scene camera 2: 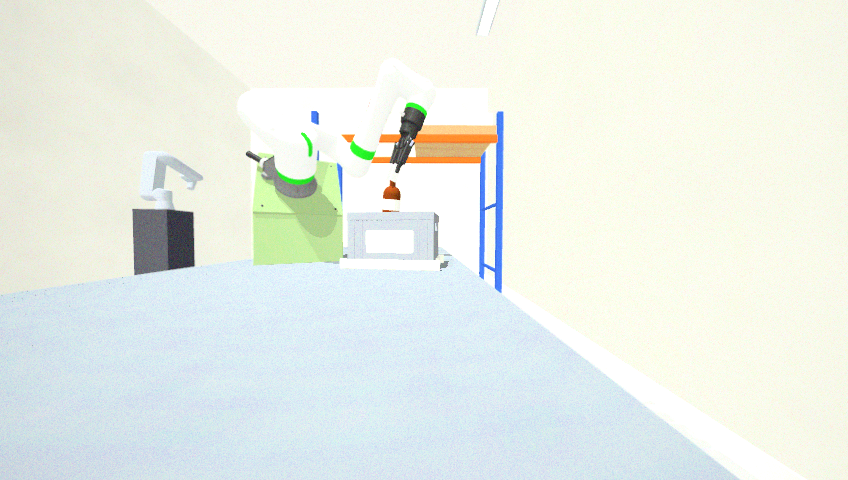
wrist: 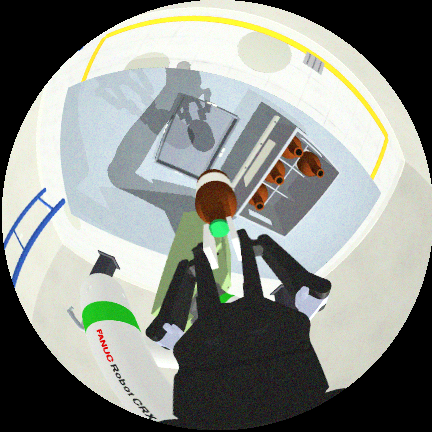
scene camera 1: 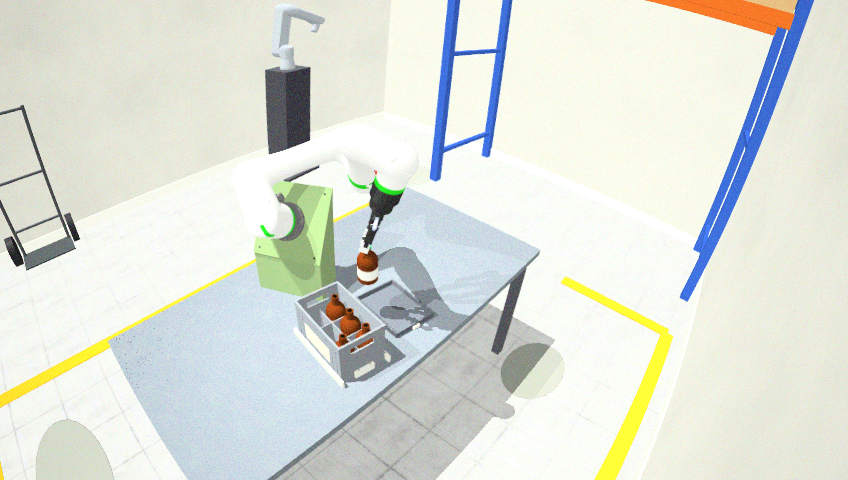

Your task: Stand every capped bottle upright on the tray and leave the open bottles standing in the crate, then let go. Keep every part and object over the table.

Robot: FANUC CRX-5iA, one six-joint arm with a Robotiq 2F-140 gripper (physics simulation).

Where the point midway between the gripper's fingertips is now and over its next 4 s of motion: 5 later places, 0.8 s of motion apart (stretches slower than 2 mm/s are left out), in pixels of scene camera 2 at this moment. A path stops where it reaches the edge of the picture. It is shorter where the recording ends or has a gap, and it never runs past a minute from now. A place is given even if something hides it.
My gripper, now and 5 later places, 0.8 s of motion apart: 390, 180; 391, 181; 402, 187; 404, 203; 409, 206; 408, 210
